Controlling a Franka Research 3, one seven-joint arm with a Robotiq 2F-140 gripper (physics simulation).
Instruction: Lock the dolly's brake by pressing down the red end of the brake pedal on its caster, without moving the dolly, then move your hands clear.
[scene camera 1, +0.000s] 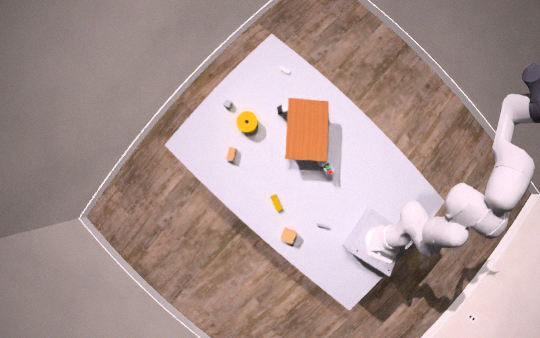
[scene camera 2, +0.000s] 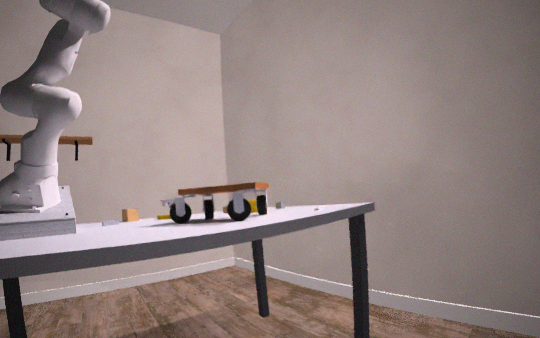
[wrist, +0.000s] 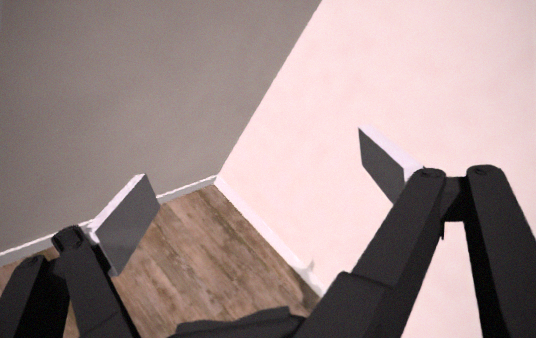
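Note:
The dolly (scene camera 1: 307, 129) (scene camera 2: 225, 189) has an orange deck and black-wheeled casters and stands upright on the white table (scene camera 1: 200, 145) (scene camera 2: 320, 220). The brake pedal (scene camera 1: 328, 169) (scene camera 2: 165, 202) sticks out from the caster at the deck's end nearer the robot base. Its green part (scene camera 1: 327, 167) lies nearer the deck and its red end (scene camera 1: 330, 172) farther out. The pedal is too small to tell its tilt. My gripper (wrist: 253, 169) is open and empty, far from the dolly, facing walls and floor in the wrist view. The dolly does not show there.
A yellow disc (scene camera 1: 241, 128), tan blocks (scene camera 1: 288, 235) (scene camera 1: 231, 154), a yellow block (scene camera 1: 276, 203), a grey cube (scene camera 1: 228, 104), a white piece (scene camera 1: 285, 70) and a flat grey piece (scene camera 1: 323, 226) lie on the table. The arm's base plate (scene camera 1: 365, 220) is at its near end.

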